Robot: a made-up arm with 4 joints. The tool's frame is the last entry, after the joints. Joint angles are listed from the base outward. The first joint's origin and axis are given. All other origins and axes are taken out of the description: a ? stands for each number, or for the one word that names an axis. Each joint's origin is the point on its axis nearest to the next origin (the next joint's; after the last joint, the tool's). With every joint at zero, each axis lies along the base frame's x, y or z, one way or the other. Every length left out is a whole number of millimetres.
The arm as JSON. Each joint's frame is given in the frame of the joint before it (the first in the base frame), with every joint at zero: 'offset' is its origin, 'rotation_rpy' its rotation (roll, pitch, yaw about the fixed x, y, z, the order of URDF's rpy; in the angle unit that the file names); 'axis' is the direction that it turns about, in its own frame. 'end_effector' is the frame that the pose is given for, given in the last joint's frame.
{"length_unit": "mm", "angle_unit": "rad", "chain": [
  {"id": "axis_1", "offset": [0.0, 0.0, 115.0], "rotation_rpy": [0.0, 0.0, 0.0], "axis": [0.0, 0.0, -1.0]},
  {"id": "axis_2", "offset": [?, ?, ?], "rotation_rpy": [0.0, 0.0, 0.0], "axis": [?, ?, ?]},
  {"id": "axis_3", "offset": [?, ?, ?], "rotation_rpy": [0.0, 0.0, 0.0], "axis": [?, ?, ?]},
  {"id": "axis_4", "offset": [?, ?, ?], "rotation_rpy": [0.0, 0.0, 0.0], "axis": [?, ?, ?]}
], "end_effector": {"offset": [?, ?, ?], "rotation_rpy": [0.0, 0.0, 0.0]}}
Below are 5 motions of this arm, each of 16 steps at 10 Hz.
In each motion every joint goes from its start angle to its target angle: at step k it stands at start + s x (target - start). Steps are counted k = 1, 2, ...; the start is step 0. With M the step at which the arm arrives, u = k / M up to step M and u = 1 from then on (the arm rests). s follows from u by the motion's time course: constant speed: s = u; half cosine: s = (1 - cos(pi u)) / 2; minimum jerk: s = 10 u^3 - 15 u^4 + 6 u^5.
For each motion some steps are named. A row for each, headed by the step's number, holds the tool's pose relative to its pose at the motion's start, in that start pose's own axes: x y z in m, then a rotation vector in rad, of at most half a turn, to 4 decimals.
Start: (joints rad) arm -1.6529 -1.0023 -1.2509 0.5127
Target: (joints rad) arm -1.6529 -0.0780 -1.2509 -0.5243
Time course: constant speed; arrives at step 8
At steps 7, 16:
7: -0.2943 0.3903 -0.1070 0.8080 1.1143 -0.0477
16: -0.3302 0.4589 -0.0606 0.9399 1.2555 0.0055

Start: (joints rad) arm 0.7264 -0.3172 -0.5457 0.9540
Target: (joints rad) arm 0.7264 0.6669 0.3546 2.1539
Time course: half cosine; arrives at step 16
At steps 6, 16:
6: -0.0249 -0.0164 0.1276 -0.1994 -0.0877 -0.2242
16: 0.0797 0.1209 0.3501 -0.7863 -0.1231 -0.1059

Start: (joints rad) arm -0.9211 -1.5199 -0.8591 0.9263
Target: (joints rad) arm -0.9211 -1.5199 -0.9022 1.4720
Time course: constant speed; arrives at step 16
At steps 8, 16:
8: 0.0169 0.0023 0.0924 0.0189 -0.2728 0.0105
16: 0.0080 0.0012 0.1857 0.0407 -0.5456 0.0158

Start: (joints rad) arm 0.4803 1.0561 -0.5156 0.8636
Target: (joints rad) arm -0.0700 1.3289 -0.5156 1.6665
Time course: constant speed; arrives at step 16
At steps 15, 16:
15: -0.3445 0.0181 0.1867 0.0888 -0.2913 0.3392
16: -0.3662 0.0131 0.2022 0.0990 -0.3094 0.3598

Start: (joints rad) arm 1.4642 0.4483 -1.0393 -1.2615
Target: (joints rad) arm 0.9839 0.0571 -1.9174 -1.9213
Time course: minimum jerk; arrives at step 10
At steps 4, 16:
4: -0.0062 -0.0704 -0.0721 -0.4396 0.2118 -0.0494
16: -0.0983 -0.2160 0.0047 -1.3522 0.6373 -0.4573

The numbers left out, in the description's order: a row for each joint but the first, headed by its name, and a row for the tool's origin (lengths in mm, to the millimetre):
axis_2: xyz -17.0 718.0 0.0, axis 0.0 1.0 0.0
axis_3: xyz 20.0 0.0 -285.0, axis 0.0 0.0 -1.0
axis_4: xyz -111.0 -71.0 0.0, axis 0.0 -1.0 0.0
tool: xyz 333.0 0.0 -105.0

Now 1 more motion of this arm.
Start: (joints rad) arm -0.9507 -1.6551 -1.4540 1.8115
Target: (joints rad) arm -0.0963 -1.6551 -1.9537 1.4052
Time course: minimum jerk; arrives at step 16
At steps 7, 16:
7: -0.2396 0.0124 0.0021 0.2172 0.4829 -0.0287
16: -0.6102 0.0553 0.2263 0.5560 1.2502 -0.1396

